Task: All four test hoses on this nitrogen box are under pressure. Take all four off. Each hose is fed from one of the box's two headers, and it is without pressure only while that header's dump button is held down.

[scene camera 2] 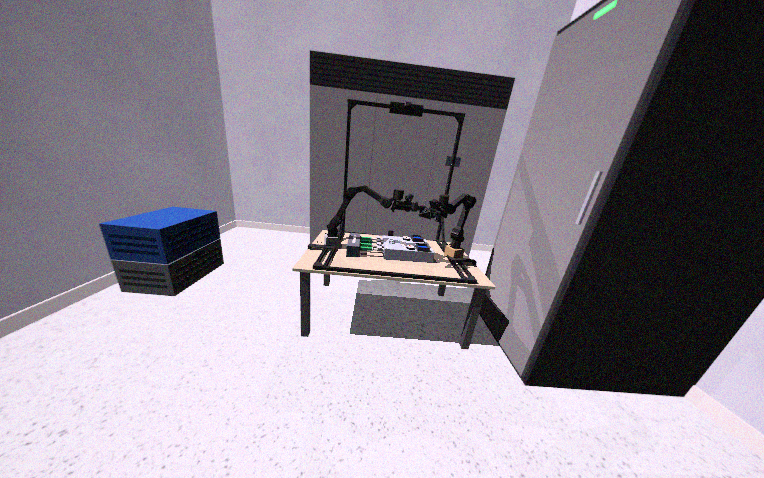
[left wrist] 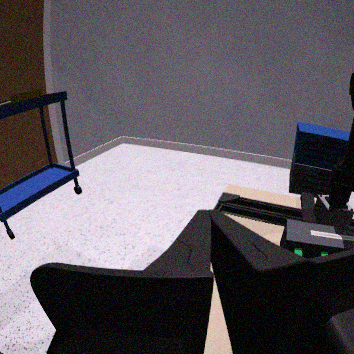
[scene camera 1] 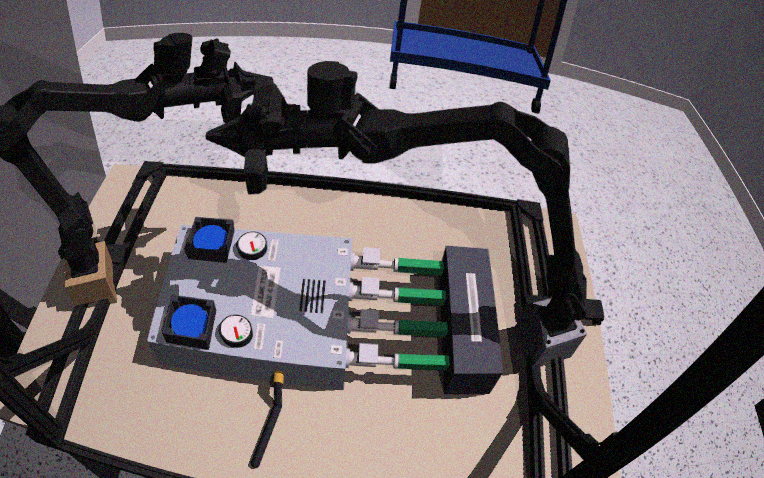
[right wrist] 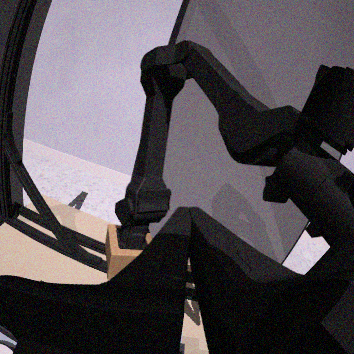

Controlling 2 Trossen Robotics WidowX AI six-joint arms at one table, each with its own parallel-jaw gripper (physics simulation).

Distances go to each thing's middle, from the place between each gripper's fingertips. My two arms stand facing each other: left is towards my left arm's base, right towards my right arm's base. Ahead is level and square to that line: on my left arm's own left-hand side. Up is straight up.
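Taking the dark manifold block (scene camera 1: 472, 342) as my reference, I find my right hand 40 mm past it, 330 mm above it and 460 mm to the left of it.
From that same dark manifold block, my left gripper is 39 cm to the left, 32 cm above and 23 cm past.
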